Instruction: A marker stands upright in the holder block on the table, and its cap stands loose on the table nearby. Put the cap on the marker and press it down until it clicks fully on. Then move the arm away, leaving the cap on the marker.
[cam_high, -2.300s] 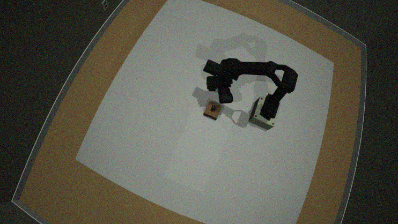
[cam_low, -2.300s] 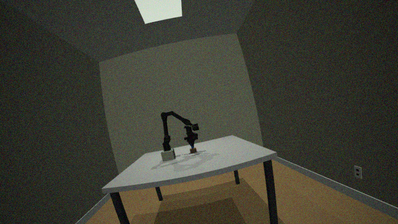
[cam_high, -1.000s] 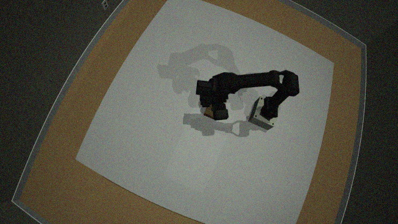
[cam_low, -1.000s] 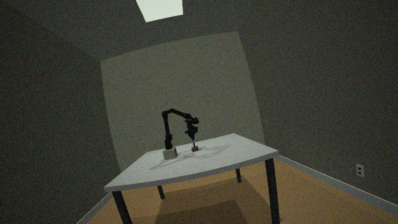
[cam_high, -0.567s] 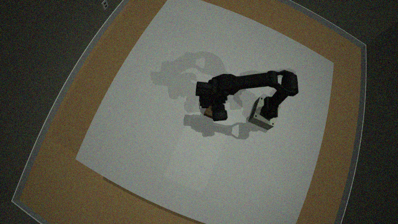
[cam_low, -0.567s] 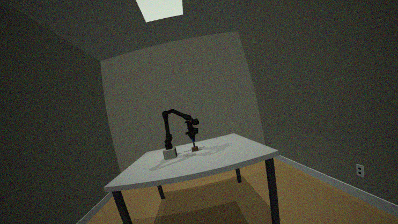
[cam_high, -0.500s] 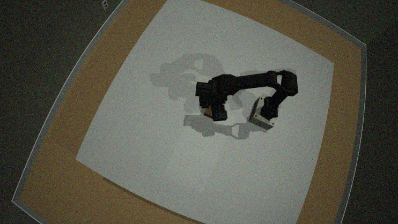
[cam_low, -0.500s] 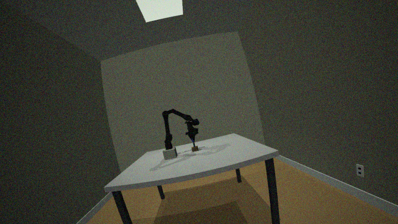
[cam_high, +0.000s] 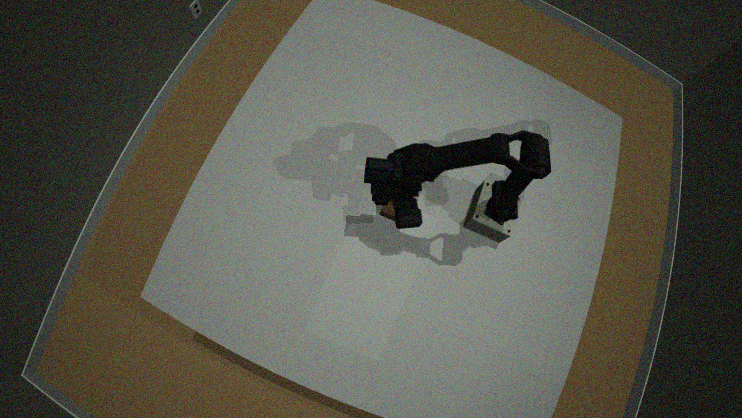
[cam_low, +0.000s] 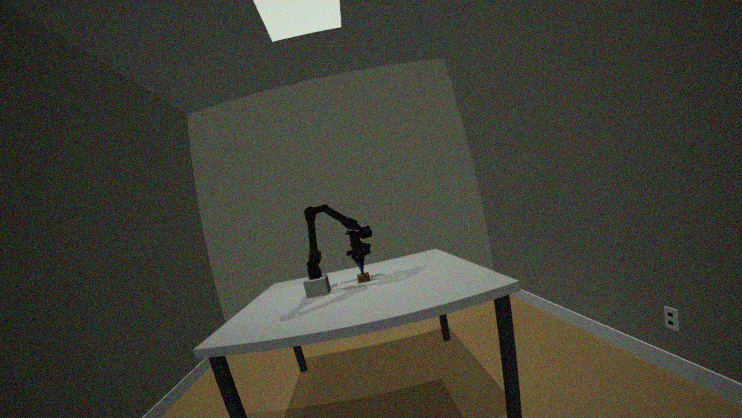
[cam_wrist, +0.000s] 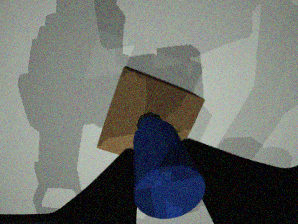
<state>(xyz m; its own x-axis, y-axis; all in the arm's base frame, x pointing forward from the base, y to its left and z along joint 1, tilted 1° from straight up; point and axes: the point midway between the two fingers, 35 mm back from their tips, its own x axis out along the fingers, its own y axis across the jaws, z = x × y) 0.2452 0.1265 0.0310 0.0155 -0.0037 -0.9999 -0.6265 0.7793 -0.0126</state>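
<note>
The marker lies 1 cm below my gripper tip. Also, from my gripper tip: blue cap (1 cm above); holder block (7 cm below).
</note>
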